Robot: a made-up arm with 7 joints. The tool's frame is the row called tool.
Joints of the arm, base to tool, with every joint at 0 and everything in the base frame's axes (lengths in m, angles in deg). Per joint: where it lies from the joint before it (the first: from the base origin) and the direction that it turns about. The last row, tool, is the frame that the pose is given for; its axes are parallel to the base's.
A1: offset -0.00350 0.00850 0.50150 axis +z
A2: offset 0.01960 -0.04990 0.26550 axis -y
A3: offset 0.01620 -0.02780 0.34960 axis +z
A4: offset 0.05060 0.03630 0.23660 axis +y
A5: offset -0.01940 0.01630 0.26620 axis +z
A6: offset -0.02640 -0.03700 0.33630 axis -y
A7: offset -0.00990 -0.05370 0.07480 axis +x
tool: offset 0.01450 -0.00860 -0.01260
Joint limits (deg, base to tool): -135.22..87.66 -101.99..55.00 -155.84..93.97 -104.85..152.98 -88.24..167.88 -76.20..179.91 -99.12..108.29
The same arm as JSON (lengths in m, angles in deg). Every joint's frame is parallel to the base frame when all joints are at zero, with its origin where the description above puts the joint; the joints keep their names.
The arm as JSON. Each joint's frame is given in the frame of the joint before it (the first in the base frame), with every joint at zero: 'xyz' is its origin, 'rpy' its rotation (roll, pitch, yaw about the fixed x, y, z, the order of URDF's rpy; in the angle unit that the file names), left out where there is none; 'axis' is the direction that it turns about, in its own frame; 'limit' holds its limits. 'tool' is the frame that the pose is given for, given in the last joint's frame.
{
  "units": {
    "length": "m",
    "angle": "deg"
  },
  "joints": [
    {
      "name": "A1",
      "type": "revolute",
      "origin": {
        "xyz": [
          -0.0035,
          0.0085,
          0.5015
        ]
      },
      "axis": "+z",
      "limit": {
        "lower": -135.22,
        "upper": 87.66
      }
    },
    {
      "name": "A2",
      "type": "revolute",
      "origin": {
        "xyz": [
          0.0196,
          -0.0499,
          0.2655
        ]
      },
      "axis": "-y",
      "limit": {
        "lower": -101.99,
        "upper": 55.0
      }
    },
    {
      "name": "A3",
      "type": "revolute",
      "origin": {
        "xyz": [
          0.0162,
          -0.0278,
          0.3496
        ]
      },
      "axis": "+z",
      "limit": {
        "lower": -155.84,
        "upper": 93.97
      }
    },
    {
      "name": "A4",
      "type": "revolute",
      "origin": {
        "xyz": [
          0.0506,
          0.0363,
          0.2366
        ]
      },
      "axis": "+y",
      "limit": {
        "lower": -104.85,
        "upper": 152.98
      }
    },
    {
      "name": "A5",
      "type": "revolute",
      "origin": {
        "xyz": [
          -0.0194,
          0.0163,
          0.2662
        ]
      },
      "axis": "+z",
      "limit": {
        "lower": -88.24,
        "upper": 167.88
      }
    },
    {
      "name": "A6",
      "type": "revolute",
      "origin": {
        "xyz": [
          -0.0264,
          -0.037,
          0.3363
        ]
      },
      "axis": "-y",
      "limit": {
        "lower": -76.2,
        "upper": 179.91
      }
    },
    {
      "name": "A7",
      "type": "revolute",
      "origin": {
        "xyz": [
          -0.0099,
          -0.0537,
          0.0748
        ]
      },
      "axis": "+x",
      "limit": {
        "lower": -99.12,
        "upper": 108.29
      }
    }
  ],
  "tool": {
    "origin": {
      "xyz": [
        0.0145,
        -0.0086,
        -0.0126
      ]
    }
  }
}

